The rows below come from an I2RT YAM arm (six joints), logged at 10 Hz.
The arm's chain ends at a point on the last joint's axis. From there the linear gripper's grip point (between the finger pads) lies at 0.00 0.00 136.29 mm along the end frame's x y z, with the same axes.
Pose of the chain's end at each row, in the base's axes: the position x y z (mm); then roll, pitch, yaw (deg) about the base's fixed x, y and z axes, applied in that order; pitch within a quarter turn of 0, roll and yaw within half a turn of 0:
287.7, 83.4, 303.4, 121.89, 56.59, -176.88
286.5, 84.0, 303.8, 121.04, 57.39, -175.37
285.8, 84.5, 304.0, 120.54, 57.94, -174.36
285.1, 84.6, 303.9, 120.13, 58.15, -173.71
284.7, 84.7, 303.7, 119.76, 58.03, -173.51
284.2, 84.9, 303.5, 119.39, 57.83, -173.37
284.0, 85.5, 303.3, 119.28, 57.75, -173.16
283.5, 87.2, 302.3, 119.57, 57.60, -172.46
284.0, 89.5, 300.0, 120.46, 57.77, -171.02
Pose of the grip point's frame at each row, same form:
341.4, 202.2, 263.8, 121.89, 56.59, -176.88
336.1, 205.2, 265.9, 121.04, 57.39, -175.37
332.7, 207.1, 267.2, 120.54, 57.94, -174.36
329.9, 208.1, 267.8, 120.13, 58.15, -173.71
328.3, 208.7, 267.9, 119.76, 58.03, -173.51
326.7, 209.4, 267.9, 119.39, 57.83, -173.37
325.8, 210.2, 267.7, 119.28, 57.75, -173.16
324.2, 212.2, 266.3, 119.57, 57.60, -172.46
323.4, 214.7, 263.2, 120.46, 57.77, -171.02

